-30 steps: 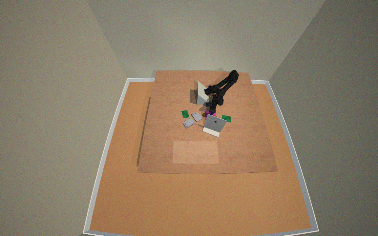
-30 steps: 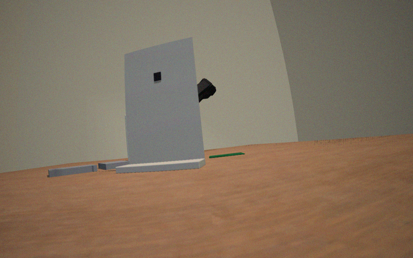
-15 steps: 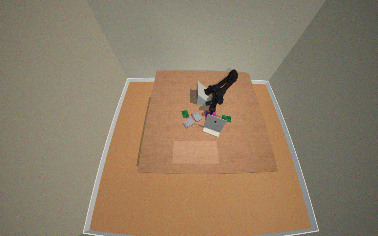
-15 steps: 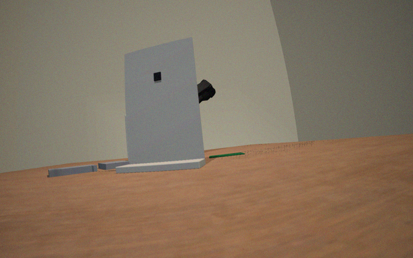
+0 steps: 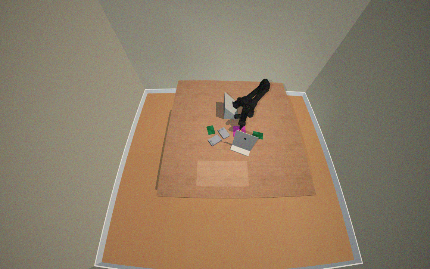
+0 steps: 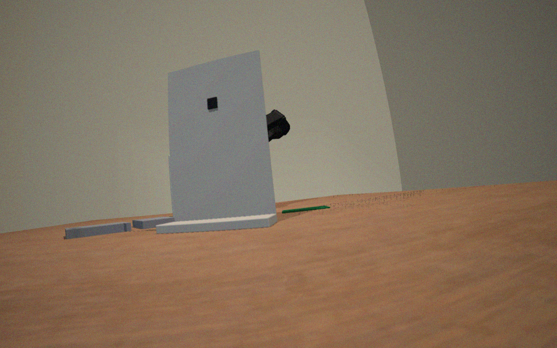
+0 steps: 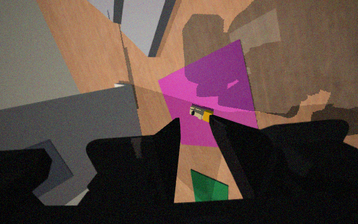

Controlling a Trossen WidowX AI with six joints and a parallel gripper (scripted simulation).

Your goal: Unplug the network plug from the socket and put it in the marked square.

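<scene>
Now: gripper tip 3 cm above the network plug and 1 cm short of it. Also, from my gripper tip: grey panel 19 cm ahead, 9 cm above, 2 cm to the right; then magenta marked square 4 cm below, 1 cm ahead.
</scene>
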